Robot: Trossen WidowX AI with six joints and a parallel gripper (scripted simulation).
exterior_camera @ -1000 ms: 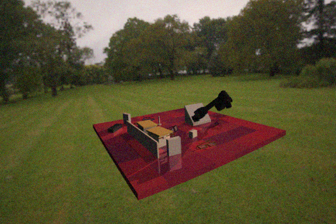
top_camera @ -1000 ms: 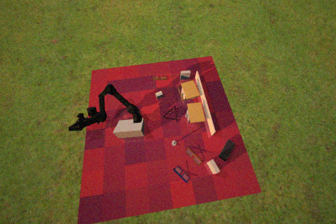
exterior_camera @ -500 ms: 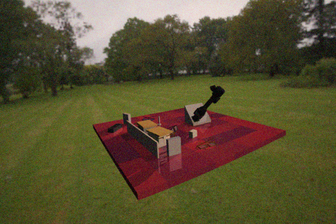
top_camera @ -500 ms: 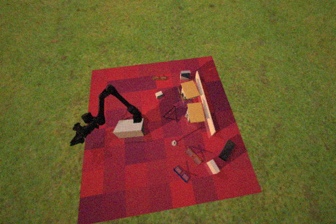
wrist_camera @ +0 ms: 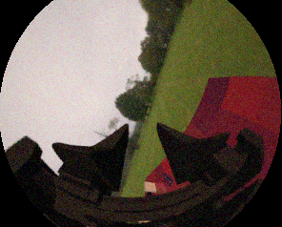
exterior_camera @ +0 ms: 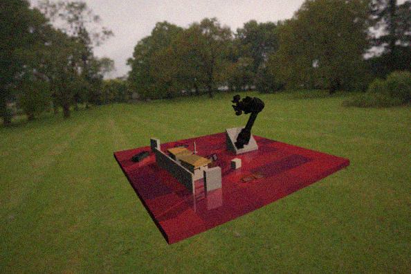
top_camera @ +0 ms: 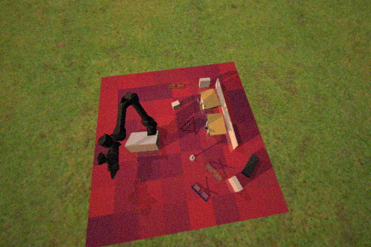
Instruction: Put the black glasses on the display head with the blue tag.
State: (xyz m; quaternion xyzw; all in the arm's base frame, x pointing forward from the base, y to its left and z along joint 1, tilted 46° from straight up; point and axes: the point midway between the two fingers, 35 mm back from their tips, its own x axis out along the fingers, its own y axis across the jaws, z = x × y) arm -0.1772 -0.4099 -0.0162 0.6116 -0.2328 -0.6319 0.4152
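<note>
Right now the small peg is 46 cm ahead of my gripper tip, 13 cm to the left of it and 33 cm below it. Round my gripper tip: black case: 87 cm ahead, 2 cm to the left, 33 cm below; then display head: 64 cm ahead, 34 cm to the left, 29 cm below; then small cube: 37 cm ahead, 58 cm to the left, 32 cm below.
</note>
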